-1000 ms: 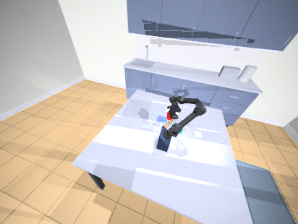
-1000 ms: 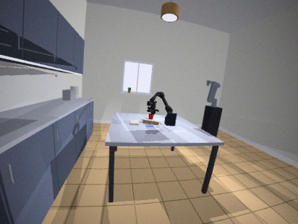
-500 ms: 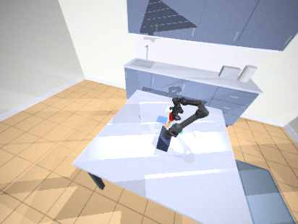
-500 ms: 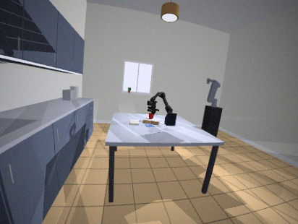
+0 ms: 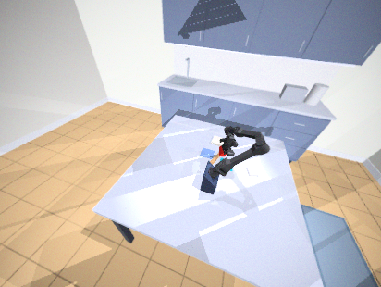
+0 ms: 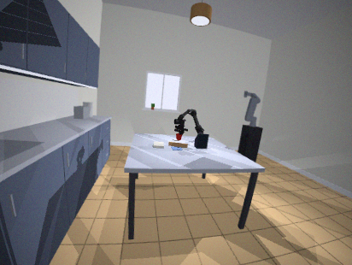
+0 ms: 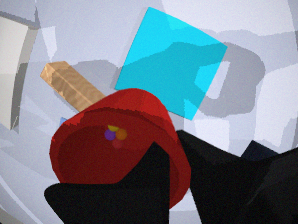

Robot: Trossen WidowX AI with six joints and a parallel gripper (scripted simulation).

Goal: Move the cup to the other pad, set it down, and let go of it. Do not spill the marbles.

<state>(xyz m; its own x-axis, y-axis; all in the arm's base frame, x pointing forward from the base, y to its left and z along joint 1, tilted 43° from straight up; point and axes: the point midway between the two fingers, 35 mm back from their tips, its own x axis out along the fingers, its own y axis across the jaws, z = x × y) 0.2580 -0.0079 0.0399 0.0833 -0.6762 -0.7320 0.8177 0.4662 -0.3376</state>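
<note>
Now: the cyan pad 40 mm to the right of my gripper tip and 120 mm below it. From my gripper tip the other things lie so: pale flat block: 270 mm ahead, 80 mm to the left, 100 mm below; cup: 30 mm ahead, 20 mm to the left; wooden block: 30 mm ahead, 50 mm to the left, 100 mm below.
</note>
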